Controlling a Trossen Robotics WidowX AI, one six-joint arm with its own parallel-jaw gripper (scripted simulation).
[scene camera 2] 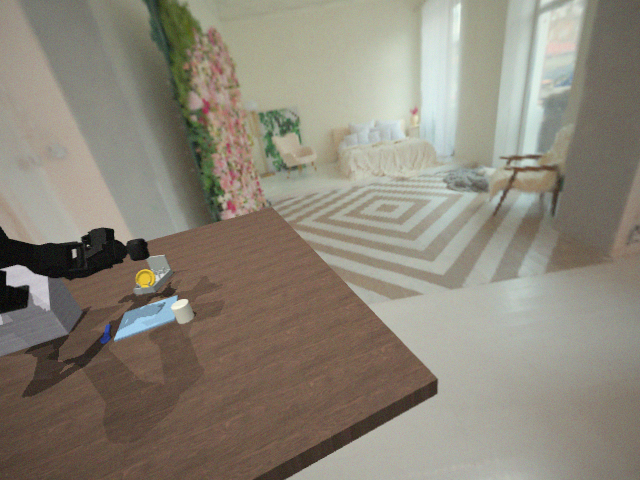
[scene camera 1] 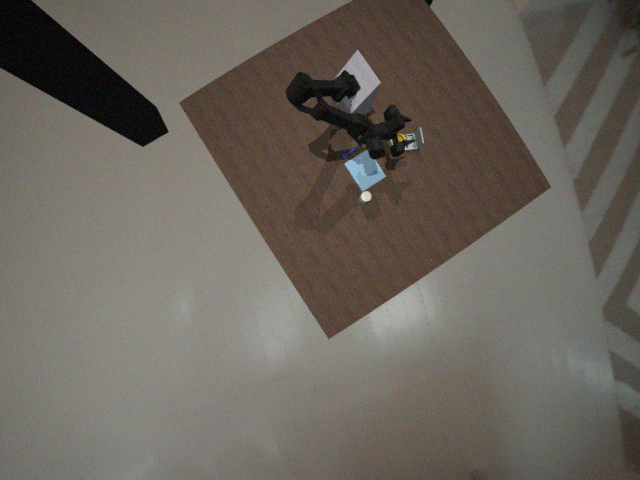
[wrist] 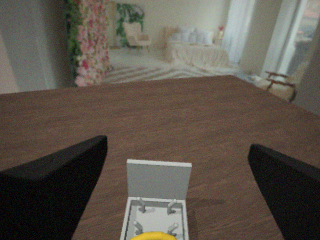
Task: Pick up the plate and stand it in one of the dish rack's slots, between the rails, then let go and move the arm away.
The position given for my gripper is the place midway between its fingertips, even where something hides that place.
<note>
My gripper [scene camera 2: 134, 245] is open and holds nothing. I also see a dish rack [scene camera 2: 160, 266] and a light blue mat [scene camera 2: 155, 314].
My gripper shows as well in scene camera 1 [scene camera 1: 413, 130] and in the wrist view [wrist: 178, 147]. The light blue mat also shows in scene camera 1 [scene camera 1: 366, 171].
</note>
